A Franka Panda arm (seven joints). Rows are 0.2 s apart.
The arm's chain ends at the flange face. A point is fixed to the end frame.
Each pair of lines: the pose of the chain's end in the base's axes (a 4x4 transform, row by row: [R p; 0 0 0 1], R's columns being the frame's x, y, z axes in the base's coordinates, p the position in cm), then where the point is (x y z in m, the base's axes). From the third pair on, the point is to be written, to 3 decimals.
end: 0.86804 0.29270 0.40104 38.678; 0.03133 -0.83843 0.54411 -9.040; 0.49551 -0.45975 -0.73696 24.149; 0 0 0 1
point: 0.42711 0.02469 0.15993
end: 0.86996 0.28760 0.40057 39.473; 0.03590 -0.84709 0.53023 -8.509; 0.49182 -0.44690 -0.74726 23.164; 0 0 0 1
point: 0.43523 0.02848 0.14805
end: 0.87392 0.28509 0.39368 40.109; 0.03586 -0.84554 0.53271 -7.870; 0.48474 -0.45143 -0.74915 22.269; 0 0 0 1
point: 0.441 0.035 0.139
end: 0.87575 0.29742 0.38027 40.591; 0.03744 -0.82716 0.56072 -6.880; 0.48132 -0.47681 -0.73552 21.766; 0 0 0 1
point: 0.443 0.048 0.137
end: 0.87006 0.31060 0.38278 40.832; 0.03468 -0.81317 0.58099 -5.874; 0.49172 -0.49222 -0.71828 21.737; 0 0 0 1
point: 0.445 0.060 0.140
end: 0.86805 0.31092 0.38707 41.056; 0.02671 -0.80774 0.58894 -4.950; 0.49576 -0.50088 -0.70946 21.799; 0 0 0 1
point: 0.448 0.070 0.142
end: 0.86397 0.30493 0.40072 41.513; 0.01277 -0.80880 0.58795 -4.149; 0.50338 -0.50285 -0.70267 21.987; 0 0 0 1
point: 0.455 0.078 0.145
